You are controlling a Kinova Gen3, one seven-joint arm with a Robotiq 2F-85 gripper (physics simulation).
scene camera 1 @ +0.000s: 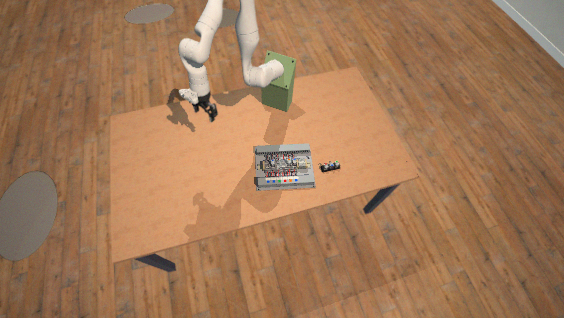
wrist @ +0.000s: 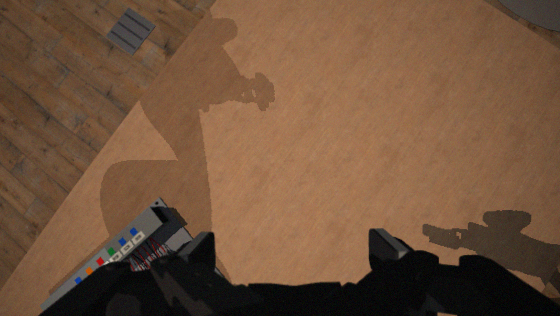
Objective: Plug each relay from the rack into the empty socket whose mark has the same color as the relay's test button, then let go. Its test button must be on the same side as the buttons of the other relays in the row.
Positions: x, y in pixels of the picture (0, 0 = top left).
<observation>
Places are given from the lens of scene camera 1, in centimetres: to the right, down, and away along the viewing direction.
grey relay panel [scene camera 1: 259, 159]: -13, 0, 156
</observation>
